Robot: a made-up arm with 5 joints. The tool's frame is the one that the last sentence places.
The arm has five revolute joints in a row. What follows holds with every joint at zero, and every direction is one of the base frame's.
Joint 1 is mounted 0.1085 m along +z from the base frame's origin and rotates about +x.
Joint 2 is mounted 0.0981 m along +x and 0.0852 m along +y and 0.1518 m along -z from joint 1 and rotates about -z.
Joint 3 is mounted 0.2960 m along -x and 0.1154 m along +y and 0.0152 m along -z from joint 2 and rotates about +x.
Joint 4 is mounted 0.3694 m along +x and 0.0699 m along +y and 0.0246 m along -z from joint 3 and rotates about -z.
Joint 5 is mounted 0.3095 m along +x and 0.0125 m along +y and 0.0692 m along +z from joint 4 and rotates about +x.
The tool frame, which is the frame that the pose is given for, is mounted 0.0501 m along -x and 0.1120 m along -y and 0.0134 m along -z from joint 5; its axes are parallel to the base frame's.
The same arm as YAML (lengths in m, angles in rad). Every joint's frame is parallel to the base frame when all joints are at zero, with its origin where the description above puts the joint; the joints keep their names.
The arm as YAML. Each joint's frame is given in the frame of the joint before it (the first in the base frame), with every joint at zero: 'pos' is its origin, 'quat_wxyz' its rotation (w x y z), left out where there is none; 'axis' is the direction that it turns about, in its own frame. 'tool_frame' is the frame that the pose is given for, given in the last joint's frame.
length_unit: m
angle_unit: rad
joints:
  - joint: joint 1
    pos: [0.0, 0.0, 0.1085]
    axis: [1.0, 0.0, 0.0]
  - joint: joint 2
    pos: [0.0981, 0.0852, -0.1518]
    axis: [0.0, 0.0, -1.0]
  - joint: joint 3
    pos: [-0.296, 0.1154, -0.0152]
    axis: [1.0, 0.0, 0.0]
  - joint: joint 4
    pos: [0.3694, 0.0699, -0.0246]
    axis: [0.0, 0.0, -1.0]
  - joint: joint 5
    pos: [0.3095, 0.0125, 0.0692]
    axis: [1.0, 0.0, 0.0]
tool_frame:
  pos: [-0.0501, -0.112, -0.0134]

